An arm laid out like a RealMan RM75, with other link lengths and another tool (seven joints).
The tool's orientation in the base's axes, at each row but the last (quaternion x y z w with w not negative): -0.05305 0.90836 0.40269 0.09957; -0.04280 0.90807 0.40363 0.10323; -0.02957 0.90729 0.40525 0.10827; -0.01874 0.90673 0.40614 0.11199; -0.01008 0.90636 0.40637 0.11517; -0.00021 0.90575 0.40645 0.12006; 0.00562 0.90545 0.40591 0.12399; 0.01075 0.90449 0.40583 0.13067; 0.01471 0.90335 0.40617 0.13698; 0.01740 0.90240 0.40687 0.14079
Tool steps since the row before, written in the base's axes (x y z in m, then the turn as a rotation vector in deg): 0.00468 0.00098 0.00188 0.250 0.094 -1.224; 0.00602 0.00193 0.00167 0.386 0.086 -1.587; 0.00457 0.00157 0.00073 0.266 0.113 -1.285; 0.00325 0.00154 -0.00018 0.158 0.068 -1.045; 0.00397 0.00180 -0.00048 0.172 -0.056 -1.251; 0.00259 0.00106 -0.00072 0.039 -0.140 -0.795; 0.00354 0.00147 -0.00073 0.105 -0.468 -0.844; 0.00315 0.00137 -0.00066 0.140 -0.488 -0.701; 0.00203 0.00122 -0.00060 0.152 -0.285 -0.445; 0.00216 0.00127 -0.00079 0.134 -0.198 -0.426
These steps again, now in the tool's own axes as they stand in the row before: -0.00500 0.00119 0.00014 0.029 -0.864 0.907; -0.00623 0.00153 0.00126 -0.024 -1.154 1.159; -0.00456 0.00094 0.00148 0.028 -0.899 0.963; -0.00304 0.00049 0.00187 0.078 -0.739 0.754; -0.00362 0.00041 0.00244 0.100 -0.975 0.798; -0.00226 -0.00007 0.00180 0.122 -0.683 0.415; -0.00311 0.00013 0.00236 0.032 -0.945 0.221; -0.00272 0.00016 0.00219 -0.037 -0.856 0.124; -0.00164 0.00020 0.00180 -0.081 -0.532 0.113; -0.00170 0.00009 0.00200 -0.055 -0.458 0.160
